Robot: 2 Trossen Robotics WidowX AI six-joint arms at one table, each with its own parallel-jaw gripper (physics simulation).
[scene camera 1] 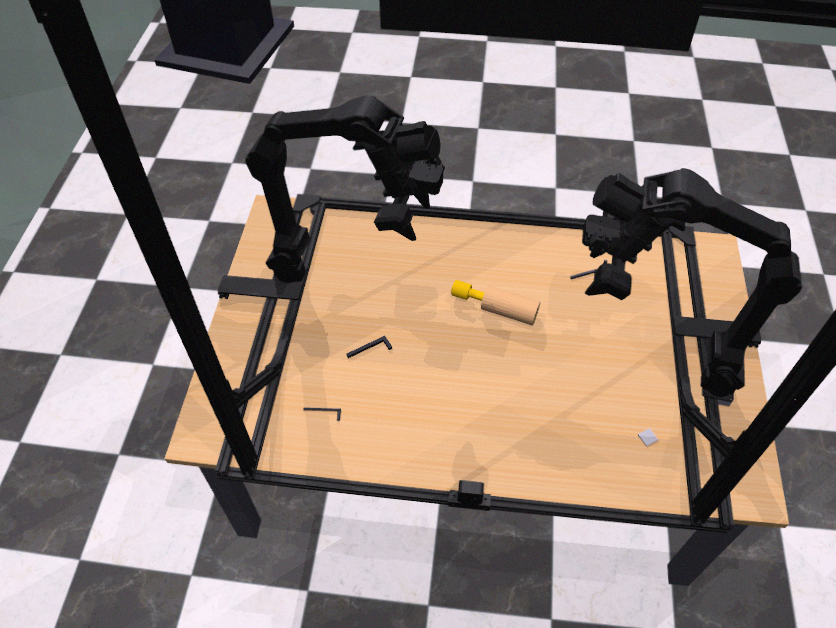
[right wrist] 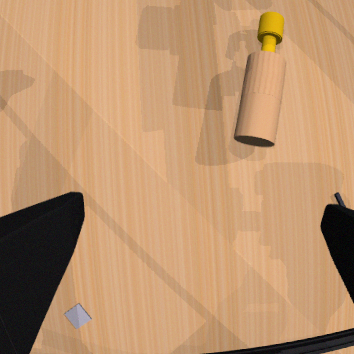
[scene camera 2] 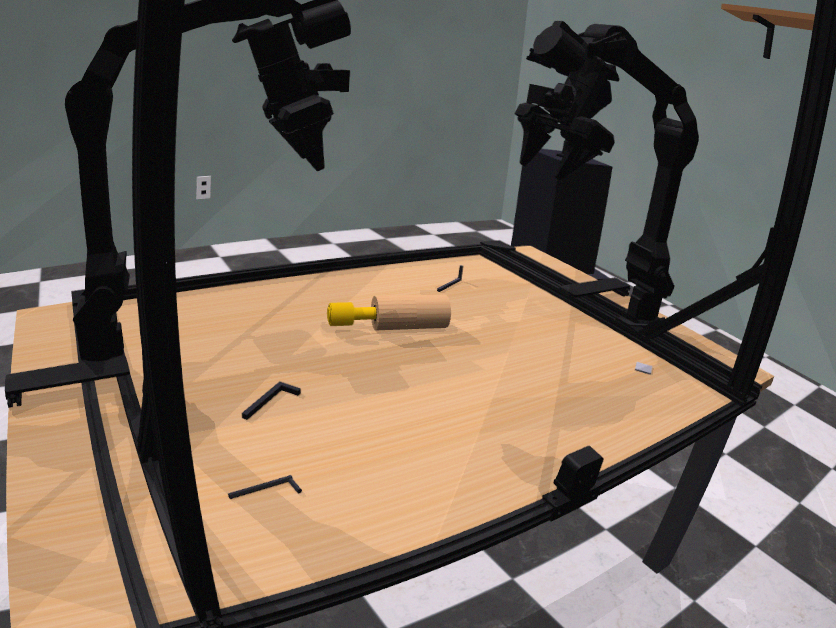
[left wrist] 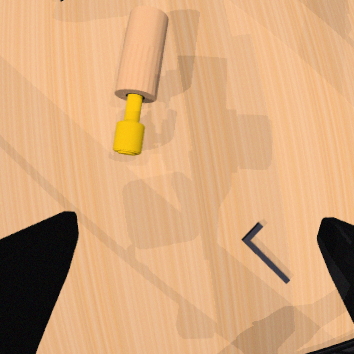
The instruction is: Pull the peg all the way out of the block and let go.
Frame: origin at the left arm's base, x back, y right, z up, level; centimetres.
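Where they show: left gripper, between the fingertips: (scene camera 1: 420,223) (scene camera 2: 312,163) (left wrist: 202,227); right gripper, between the fingertips: (scene camera 1: 589,275) (right wrist: 207,211) (scene camera 2: 539,171); left arm's base, origin of its link: (scene camera 1: 289,274) (scene camera 2: 101,355); right arm's base, origin of its link: (scene camera 1: 717,386) (scene camera 2: 642,316).
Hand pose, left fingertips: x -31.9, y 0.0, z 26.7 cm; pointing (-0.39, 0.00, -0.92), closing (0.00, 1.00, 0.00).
Things, the pixels of their centre, and the offset from my left fingertips.
- tan cylindrical block, middle of its body: (left wrist: 141,54) (right wrist: 260,99) (scene camera 2: 410,312) (scene camera 1: 510,305) dx -19.3, dy -5.4, dz -25.9 cm
- yellow peg, middle of its body: (left wrist: 133,105) (right wrist: 267,52) (scene camera 2: 366,313) (scene camera 1: 479,295) dx -11.9, dy -6.2, dz -25.9 cm
- thinner key, middle of its body: (scene camera 2: 265,492) (scene camera 1: 321,413) dx +11.8, dy +31.2, dz -28.4 cm
- small pale piece, middle of its body: (right wrist: 77,315) (scene camera 2: 643,368) (scene camera 1: 648,437) dx -53.2, dy +17.2, dz -28.5 cm
A tan cylindrical block (scene camera 1: 510,308) (scene camera 2: 412,312) (left wrist: 143,55) (right wrist: 260,100) lies on its side on the table. A yellow peg (scene camera 1: 461,290) (scene camera 2: 340,313) (left wrist: 129,137) (right wrist: 271,26) sticks out of its left end in the scene views; its wide head and part of its thin shaft show, and any rest of the shaft is hidden inside. My left gripper (scene camera 1: 419,221) (left wrist: 202,227) is open and empty, above the table on the peg's side. My right gripper (scene camera 1: 589,274) (scene camera 2: 542,170) (right wrist: 207,211) is open and empty, above the table on the block's side. Neither touches peg or block.
Dark L-shaped keys (scene camera 1: 368,346) (scene camera 2: 262,400) (left wrist: 267,261) lie left of the block; a thinner key (scene camera 1: 323,408) (scene camera 2: 260,487) lies nearer the front. Another key (scene camera 2: 450,283) lies behind the block. A small pale piece (scene camera 1: 648,437) (scene camera 2: 643,367) (right wrist: 77,316) lies at the right. Black rails edge the table.
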